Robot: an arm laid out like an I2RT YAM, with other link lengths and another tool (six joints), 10 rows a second.
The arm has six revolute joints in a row. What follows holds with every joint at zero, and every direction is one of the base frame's. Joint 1 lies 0.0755 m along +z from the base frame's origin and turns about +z. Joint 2 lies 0.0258 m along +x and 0.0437 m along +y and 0.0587 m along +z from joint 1 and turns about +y. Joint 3 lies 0.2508 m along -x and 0.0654 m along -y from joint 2 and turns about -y. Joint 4 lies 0.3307 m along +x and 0.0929 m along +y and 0.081 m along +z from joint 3 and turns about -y. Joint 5 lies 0.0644 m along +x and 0.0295 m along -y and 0.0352 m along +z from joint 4 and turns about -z. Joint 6 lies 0.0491 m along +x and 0.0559 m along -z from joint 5 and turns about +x. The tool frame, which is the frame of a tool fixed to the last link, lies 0.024 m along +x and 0.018 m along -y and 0.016 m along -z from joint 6; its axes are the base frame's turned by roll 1.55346, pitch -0.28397 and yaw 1.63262 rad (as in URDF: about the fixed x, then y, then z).
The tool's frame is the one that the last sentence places.
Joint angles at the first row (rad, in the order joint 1, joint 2, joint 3, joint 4, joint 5, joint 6):
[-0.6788, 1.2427, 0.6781, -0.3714, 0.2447, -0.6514]
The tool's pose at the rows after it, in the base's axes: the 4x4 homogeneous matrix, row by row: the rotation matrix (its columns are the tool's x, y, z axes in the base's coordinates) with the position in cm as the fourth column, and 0 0 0 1 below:
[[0.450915 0.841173 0.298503 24.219], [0.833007 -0.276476 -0.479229 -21.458], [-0.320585 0.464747 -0.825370 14.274], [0 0 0 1]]
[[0.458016 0.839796 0.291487 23.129], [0.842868 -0.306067 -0.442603 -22.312], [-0.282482 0.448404 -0.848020 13.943], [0 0 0 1]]
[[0.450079 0.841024 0.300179 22.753], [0.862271 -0.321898 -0.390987 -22.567], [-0.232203 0.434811 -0.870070 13.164], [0 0 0 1]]
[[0.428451 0.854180 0.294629 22.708], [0.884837 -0.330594 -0.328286 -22.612], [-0.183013 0.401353 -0.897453 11.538], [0 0 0 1]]
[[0.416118 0.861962 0.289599 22.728], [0.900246 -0.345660 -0.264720 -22.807], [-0.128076 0.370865 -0.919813 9.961], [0 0 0 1]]
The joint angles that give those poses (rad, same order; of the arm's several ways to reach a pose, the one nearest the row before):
[-0.7338, 1.2426, 0.6781, -0.4027, 0.2119, -0.6594]
[-0.7868, 1.2438, 0.6780, -0.4328, 0.1612, -0.6781]
[-0.8127, 1.2621, 0.6781, -0.4503, 0.1055, -0.6868]
[-0.8246, 1.3136, 0.6785, -0.4549, 0.0608, -0.6998]
[-0.8383, 1.3754, 0.6888, -0.4584, 0.0158, -0.7067]

